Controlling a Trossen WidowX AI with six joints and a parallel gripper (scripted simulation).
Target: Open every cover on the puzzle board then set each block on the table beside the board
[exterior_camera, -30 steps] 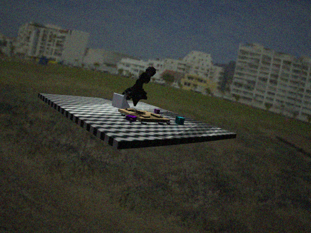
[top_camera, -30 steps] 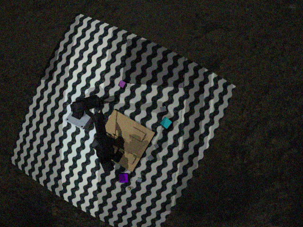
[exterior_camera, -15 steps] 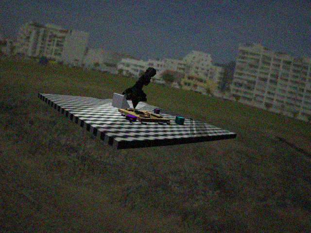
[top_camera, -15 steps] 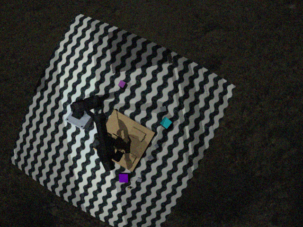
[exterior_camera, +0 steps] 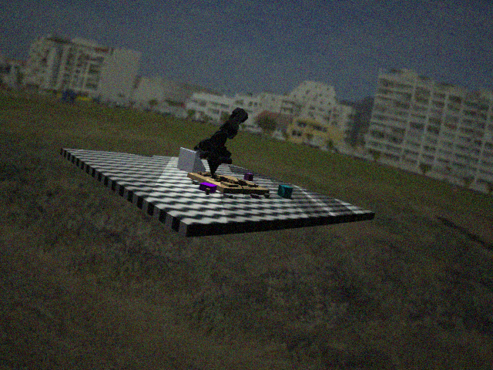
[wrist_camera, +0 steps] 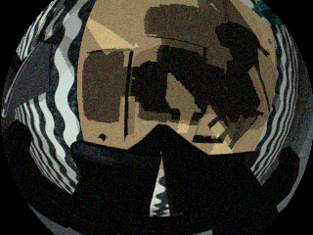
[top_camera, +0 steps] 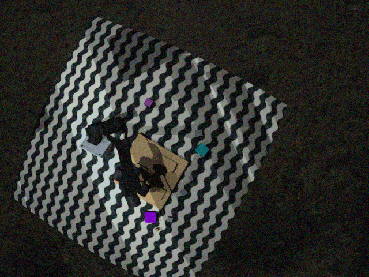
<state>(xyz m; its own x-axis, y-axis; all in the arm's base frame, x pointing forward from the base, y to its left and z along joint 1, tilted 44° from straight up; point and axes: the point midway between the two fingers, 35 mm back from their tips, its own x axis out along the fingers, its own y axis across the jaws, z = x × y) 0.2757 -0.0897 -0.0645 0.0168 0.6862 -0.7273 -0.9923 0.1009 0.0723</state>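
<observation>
The tan puzzle board lies 40 mm ahead of my gripper tip, 70 mm to the left of it and 20 mm below it. Round my gripper tip: grey bit (210 mm ahead, 340 mm to the left, 30 mm below); teal block (260 mm ahead, 270 mm to the left, 10 mm below); purple block (150 mm ahead, 160 mm to the right, 30 mm below).
</observation>
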